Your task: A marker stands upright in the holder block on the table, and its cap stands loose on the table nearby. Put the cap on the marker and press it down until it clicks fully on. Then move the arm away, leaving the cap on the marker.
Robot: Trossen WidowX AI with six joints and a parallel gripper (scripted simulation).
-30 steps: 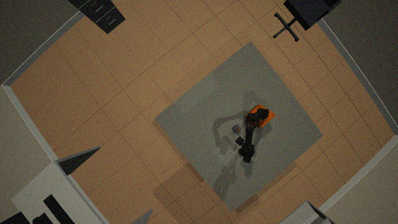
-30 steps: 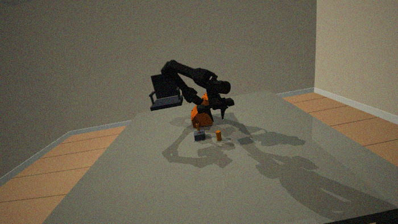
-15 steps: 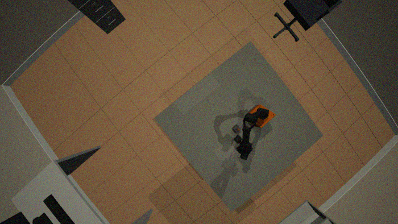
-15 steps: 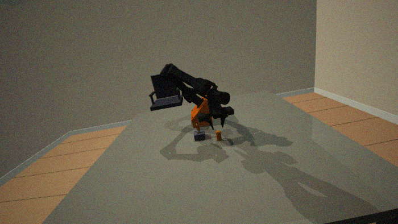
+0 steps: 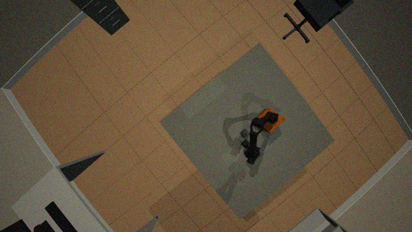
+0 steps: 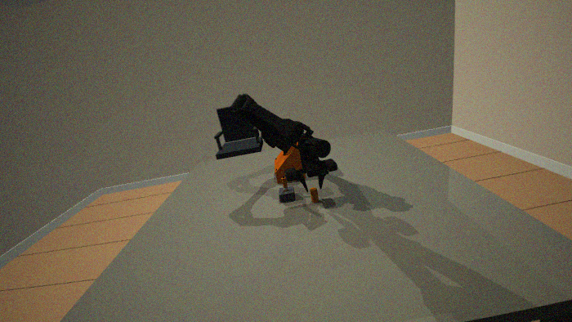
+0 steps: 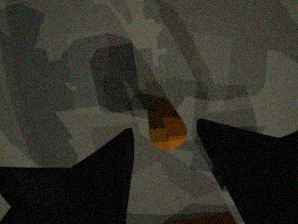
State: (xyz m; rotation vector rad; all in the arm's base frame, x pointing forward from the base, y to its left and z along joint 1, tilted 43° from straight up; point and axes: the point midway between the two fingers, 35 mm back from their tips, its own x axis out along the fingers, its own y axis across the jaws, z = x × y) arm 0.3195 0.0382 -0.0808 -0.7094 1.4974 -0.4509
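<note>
The orange cap lies 2 cm below my gripper tip. Also, from my gripper tip: thin orange marker (6 cm behind, 11 cm to the right, 3 cm above); then dark holder block (6 cm behind, 11 cm to the right, 3 cm below).
</note>
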